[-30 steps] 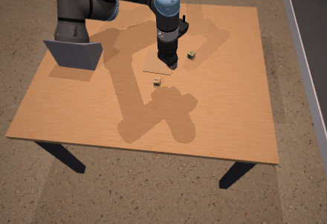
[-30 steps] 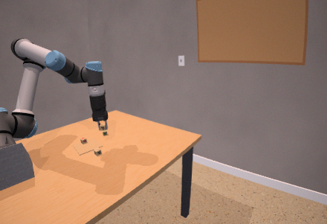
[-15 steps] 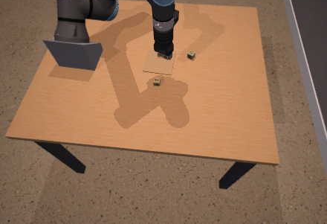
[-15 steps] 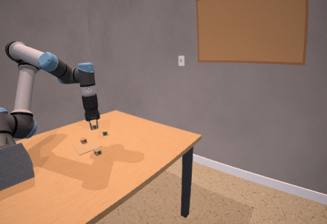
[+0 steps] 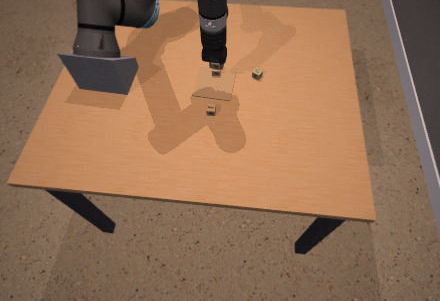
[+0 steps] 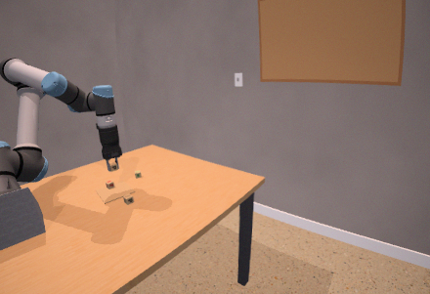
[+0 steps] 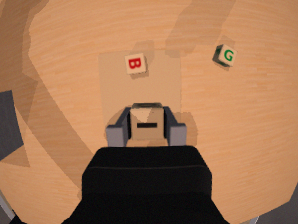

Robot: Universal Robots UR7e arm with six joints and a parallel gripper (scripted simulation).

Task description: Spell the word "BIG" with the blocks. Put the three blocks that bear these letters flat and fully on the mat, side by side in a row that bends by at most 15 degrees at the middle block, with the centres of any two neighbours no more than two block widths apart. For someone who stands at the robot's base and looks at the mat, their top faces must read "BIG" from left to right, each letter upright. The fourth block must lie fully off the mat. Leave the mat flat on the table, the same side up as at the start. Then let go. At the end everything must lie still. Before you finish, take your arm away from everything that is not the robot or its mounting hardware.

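My hand is 1 cm past the tan mat, 2 cm to the right of it and 12 cm above it. Round my hand: B block 1 cm behind, 6 cm to the left, 11 cm below.
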